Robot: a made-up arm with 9 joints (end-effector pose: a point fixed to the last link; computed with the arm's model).
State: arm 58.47 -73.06 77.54 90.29 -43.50 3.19 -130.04 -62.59 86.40
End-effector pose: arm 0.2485 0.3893 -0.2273 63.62 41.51 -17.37
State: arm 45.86 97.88 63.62 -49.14 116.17 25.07 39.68 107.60 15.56
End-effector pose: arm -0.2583 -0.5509 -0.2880 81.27 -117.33 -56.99
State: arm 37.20 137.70 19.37 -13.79 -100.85 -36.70 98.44 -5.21 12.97
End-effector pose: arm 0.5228 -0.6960 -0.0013 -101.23 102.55 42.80
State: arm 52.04 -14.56 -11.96 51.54 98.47 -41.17 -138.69 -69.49 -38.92
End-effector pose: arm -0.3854 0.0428 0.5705 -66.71 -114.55 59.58
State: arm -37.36 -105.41 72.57 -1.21 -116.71 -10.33 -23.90 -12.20 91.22
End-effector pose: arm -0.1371 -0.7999 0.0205 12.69 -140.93 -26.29
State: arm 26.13 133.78 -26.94 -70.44 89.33 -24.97 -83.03 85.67 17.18
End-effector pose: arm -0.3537 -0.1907 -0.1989 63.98 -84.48 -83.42
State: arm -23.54 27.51 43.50 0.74 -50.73 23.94 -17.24 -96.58 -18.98
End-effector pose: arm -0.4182 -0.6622 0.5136 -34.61 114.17 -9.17
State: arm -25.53 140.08 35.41 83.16 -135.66 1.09 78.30 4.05 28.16
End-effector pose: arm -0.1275 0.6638 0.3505 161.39 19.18 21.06
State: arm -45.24 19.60 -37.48 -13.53 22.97 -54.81 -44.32 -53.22 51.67
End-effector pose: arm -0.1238 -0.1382 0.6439 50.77 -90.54 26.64
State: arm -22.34 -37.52 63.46 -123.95 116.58 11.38 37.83 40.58 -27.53
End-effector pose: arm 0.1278 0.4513 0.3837 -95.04 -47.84 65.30
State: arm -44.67 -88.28 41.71 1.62 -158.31 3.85 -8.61 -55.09 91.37
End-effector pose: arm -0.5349 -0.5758 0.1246 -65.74 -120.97 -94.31
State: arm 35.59 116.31 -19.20 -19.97 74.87 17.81 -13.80 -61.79 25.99
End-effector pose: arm -0.0940 -0.1396 -0.1574 4.49 -43.08 -150.44
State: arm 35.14 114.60 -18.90 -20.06 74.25 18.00 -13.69 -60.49 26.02
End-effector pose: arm -0.0839 -0.1516 -0.1617 8.00 -45.87 -149.63
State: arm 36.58 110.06 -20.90 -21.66 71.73 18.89 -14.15 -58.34 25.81
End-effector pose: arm -0.0590 -0.1652 -0.1711 15.62 -48.58 -148.55
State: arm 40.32 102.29 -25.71 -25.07 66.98 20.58 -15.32 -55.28 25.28
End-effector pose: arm -0.0114 -0.1826 -0.1846 28.16 -51.81 -146.73
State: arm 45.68 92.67 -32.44 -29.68 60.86 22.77 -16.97 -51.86 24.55
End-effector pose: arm 0.0581 -0.2079 -0.1946 43.68 -56.52 -143.52
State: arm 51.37 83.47 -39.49 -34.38 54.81 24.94 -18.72 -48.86 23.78
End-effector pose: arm 0.1339 -0.2408 -0.1936 58.46 -62.45 -139.04
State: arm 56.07 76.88 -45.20 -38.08 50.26 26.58 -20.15 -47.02 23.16
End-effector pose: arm 0.1920 -0.2706 -0.1850 68.73 -67.39 -134.98
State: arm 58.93 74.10 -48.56 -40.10 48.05 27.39 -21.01 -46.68 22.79
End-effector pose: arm 0.2182 -0.2814 -0.1803 72.92 -68.98 -133.55
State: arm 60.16 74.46 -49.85 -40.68 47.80 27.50 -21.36 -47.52 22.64
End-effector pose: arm 0.2175 -0.2714 -0.1834 72.34 -67.17 -134.93
